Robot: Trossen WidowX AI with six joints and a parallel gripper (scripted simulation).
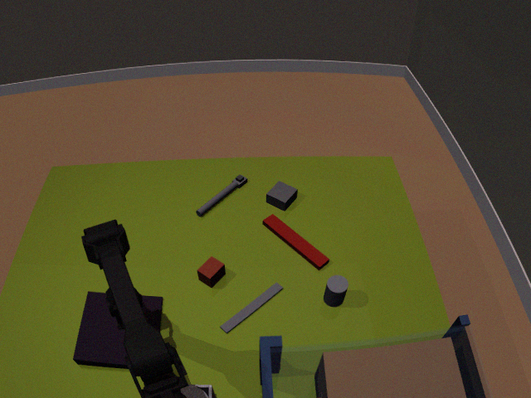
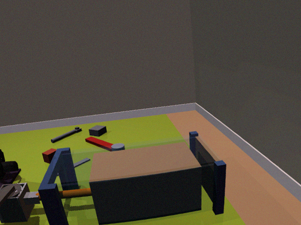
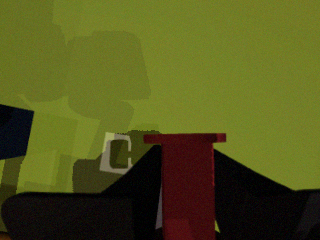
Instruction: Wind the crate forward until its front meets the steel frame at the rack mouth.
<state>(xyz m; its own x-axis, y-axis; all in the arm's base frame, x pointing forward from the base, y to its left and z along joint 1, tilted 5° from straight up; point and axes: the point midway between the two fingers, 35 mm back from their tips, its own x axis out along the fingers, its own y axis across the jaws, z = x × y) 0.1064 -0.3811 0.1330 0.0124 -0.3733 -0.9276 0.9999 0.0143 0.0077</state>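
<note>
My gripper tip is 5 cm to the right of the winch handle, 3 cm above it and 1 cm short of it. Round my gripper tip: red crank grip: 2 cm to the left; blue steel frame: 19 cm ahead, 9 cm to the left, 2 cm below; grey winch: 11 cm to the left, 10 cm below, 1 cm ahead.
</note>
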